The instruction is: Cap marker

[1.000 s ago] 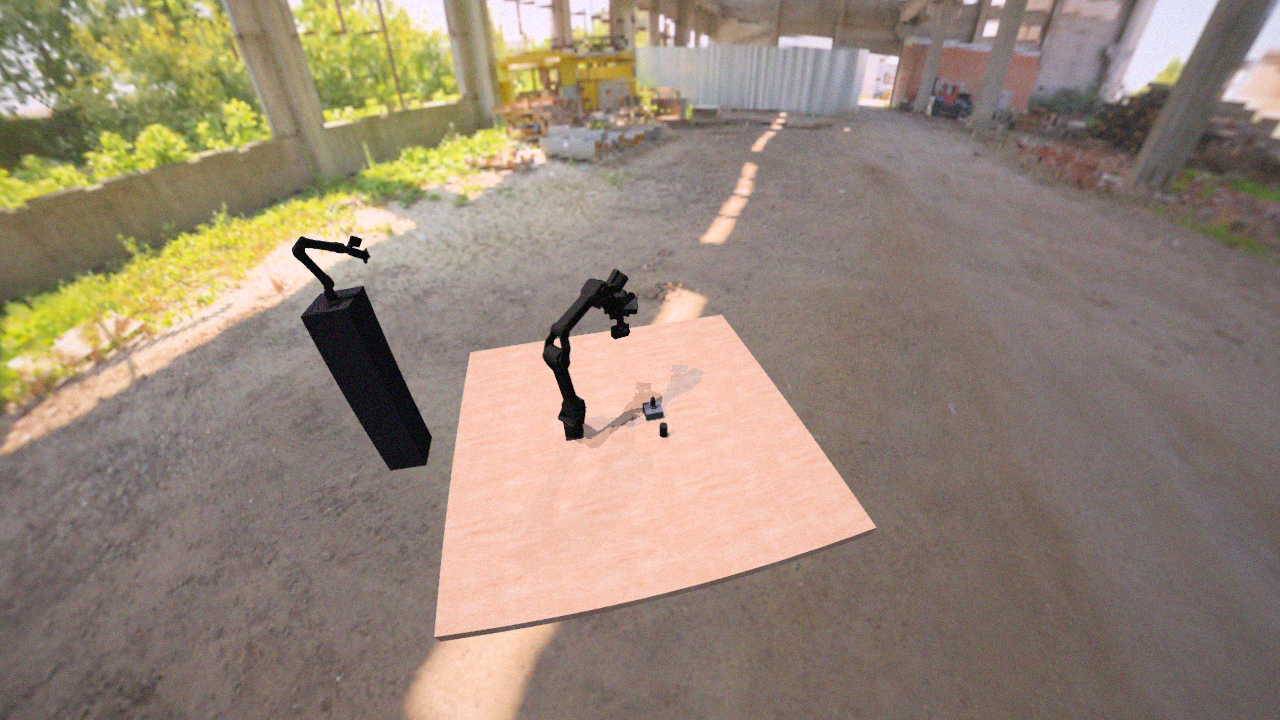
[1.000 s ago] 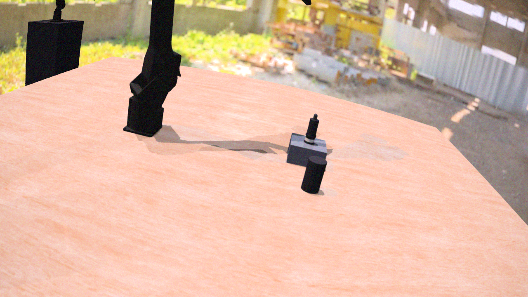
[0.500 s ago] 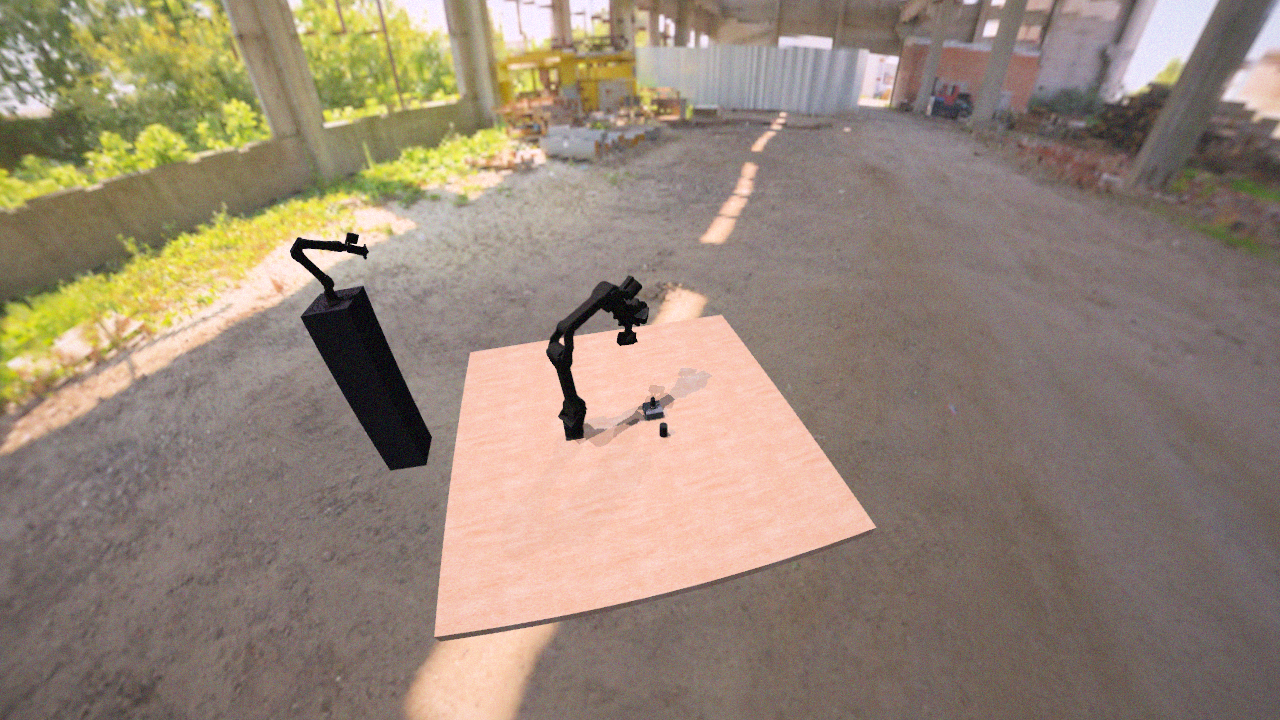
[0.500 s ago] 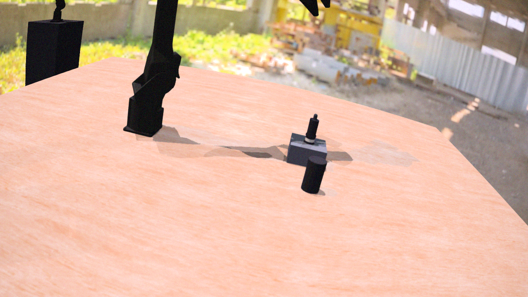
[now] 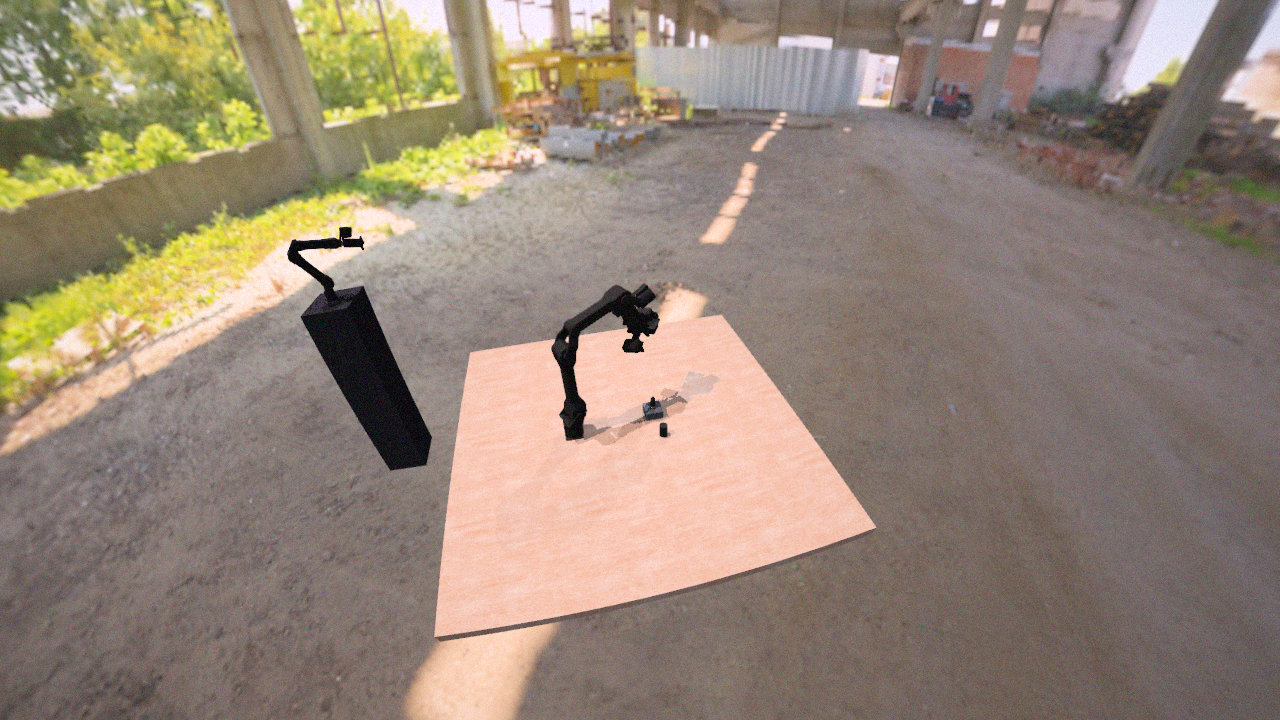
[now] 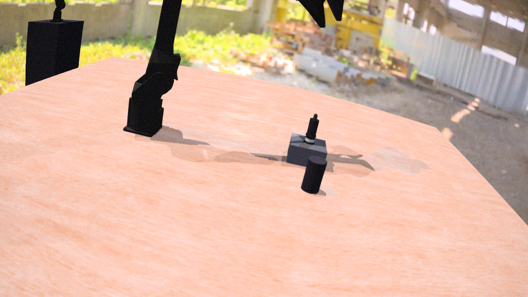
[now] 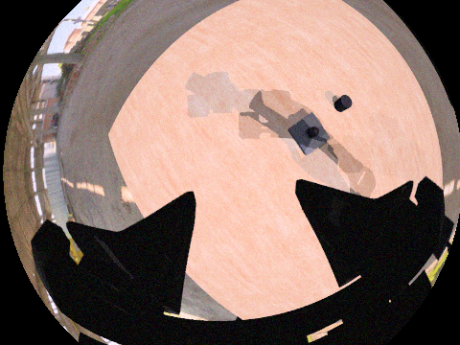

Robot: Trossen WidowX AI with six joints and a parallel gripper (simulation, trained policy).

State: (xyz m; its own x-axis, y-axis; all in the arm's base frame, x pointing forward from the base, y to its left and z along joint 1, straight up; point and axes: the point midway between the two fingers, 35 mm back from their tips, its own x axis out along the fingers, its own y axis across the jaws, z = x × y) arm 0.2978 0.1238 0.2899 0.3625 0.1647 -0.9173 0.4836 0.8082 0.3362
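Right now my gripper tip is 10 mm short of the black cap, 220 mm to the left of it and 230 mm above it. The rest, counted from my gripper tip: grey holder block: 100 mm to the right, 240 mm below.
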